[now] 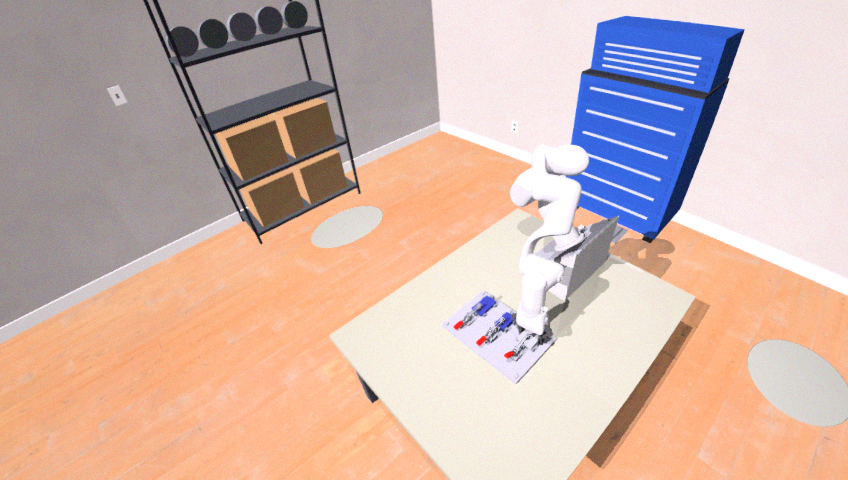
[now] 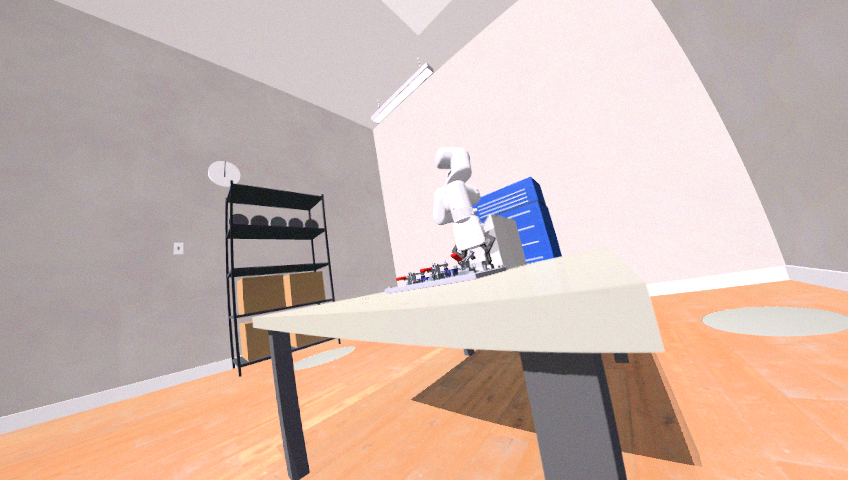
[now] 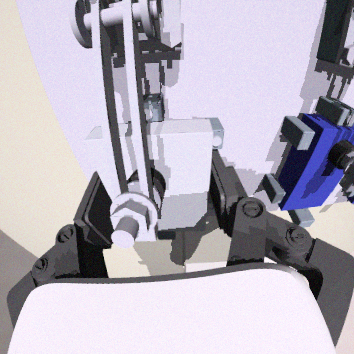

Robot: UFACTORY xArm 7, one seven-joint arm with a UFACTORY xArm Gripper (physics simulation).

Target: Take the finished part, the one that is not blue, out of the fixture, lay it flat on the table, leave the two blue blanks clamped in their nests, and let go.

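Frame: origin at the arm's base, x ahead, y left, z up, level; centimetres.
Where they show: gripper, fingertip midpoint: [image 1: 530, 338] [image 2: 479, 267] [image 3: 158, 175]; arm's base, origin of the base link: [image 1: 569, 243].
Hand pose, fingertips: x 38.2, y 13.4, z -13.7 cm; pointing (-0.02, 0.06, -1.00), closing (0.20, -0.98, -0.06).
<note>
Things, the pixels of their top centre, and the offset from my fingertips.
- finished part, middle of its top: [image 3: 156, 199] [image 2: 477, 261] [image 1: 530, 334] dx +0.0, dy -0.1, dz +2.0 cm
- fixture plate, middle of its top: [image 3: 325, 99] [image 2: 444, 278] [image 1: 497, 331] dx +5.7, dy -10.6, dz -1.2 cm
The finished part [image 3: 187, 162], a pale grey block, lies at the nearest nest of the fixture plate [image 1: 496, 356] [image 2: 428, 284] [image 3: 250, 65]. My gripper [image 1: 538, 339] [image 2: 476, 261] [image 3: 158, 175] is shut on it, one finger on each side. A toggle clamp's arm [image 3: 137, 115] reaches over the part; whether its tip touches the part I cannot tell. The part stays low, close beside the small locating blocks. One blue blank [image 1: 505, 321] [image 3: 312, 165] sits in the middle nest under its clamp, and the other blue blank [image 1: 486, 306] sits in the far nest.
The fixture stands on the pale table [image 1: 416, 297] [image 2: 535, 309]. A grey upright panel [image 1: 595, 255] [image 2: 505, 237] stands by the arm's base. The red clamp handles [image 1: 508, 355] [image 2: 457, 256] stick out on the side away from the base. A blue cabinet [image 1: 624, 118] [image 2: 538, 231] stands behind.
</note>
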